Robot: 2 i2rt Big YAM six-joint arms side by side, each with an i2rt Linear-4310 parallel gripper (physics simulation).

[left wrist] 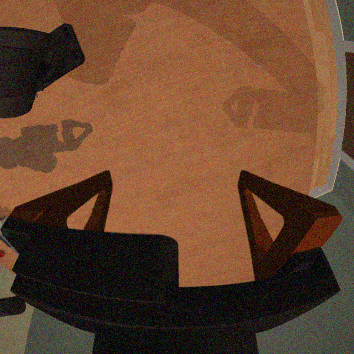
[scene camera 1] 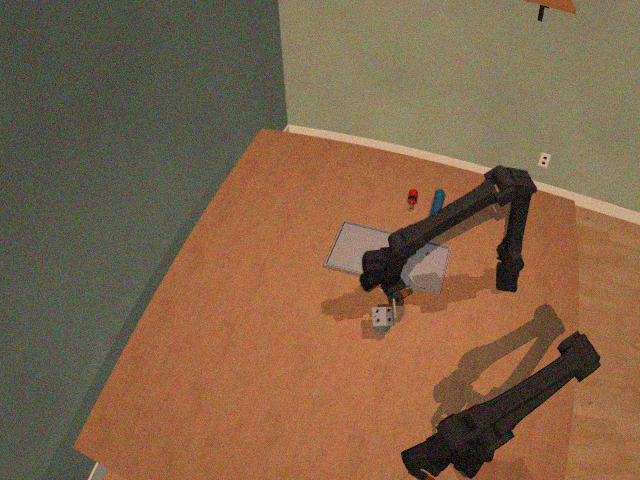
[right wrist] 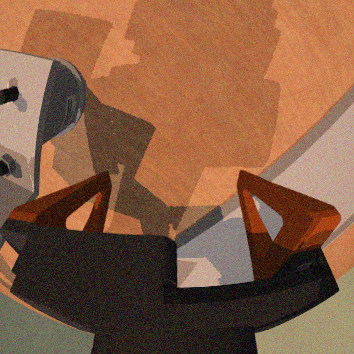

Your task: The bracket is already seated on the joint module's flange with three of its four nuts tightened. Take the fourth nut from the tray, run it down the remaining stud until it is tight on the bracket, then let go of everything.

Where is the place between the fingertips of my left gripper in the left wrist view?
174,177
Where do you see a grey tray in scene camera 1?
At 353,241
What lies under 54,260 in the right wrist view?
My right gripper.
